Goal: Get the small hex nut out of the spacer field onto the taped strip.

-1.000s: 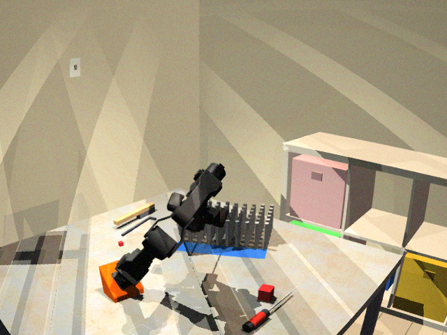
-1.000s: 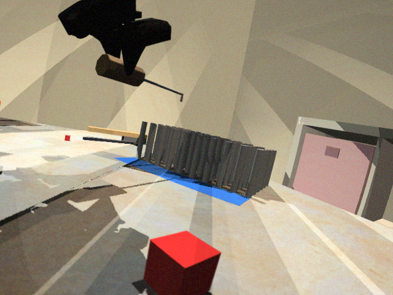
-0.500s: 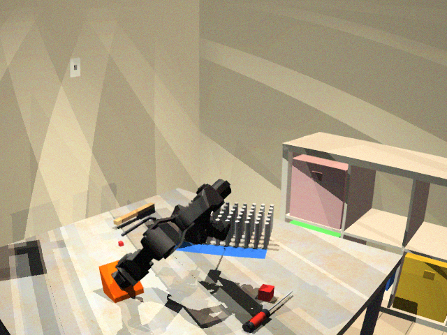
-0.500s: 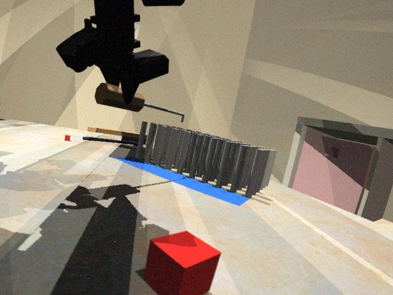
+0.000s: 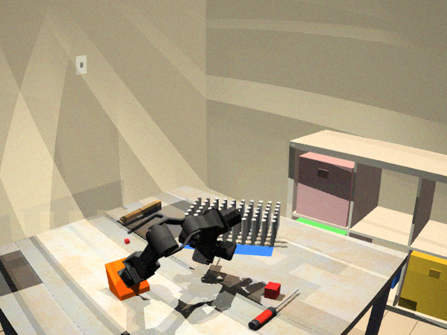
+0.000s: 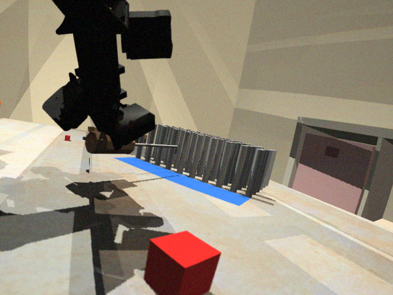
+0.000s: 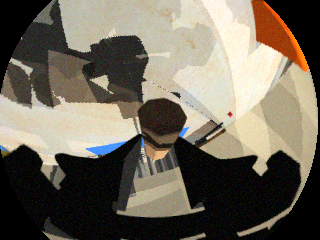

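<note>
Now: gripper tip 170 mm short of the blue taped strip, 70 mm above it and 60 mm to the right of it. Round my gripper tip: hook tool: 90 mm ahead, 50 mm to the left, 10 mm below; tiny red cube: 370 mm to the left, 80 mm behind, 60 mm below; hex nut: 300 mm ahead, 180 mm to the left, 70 mm below.
</note>
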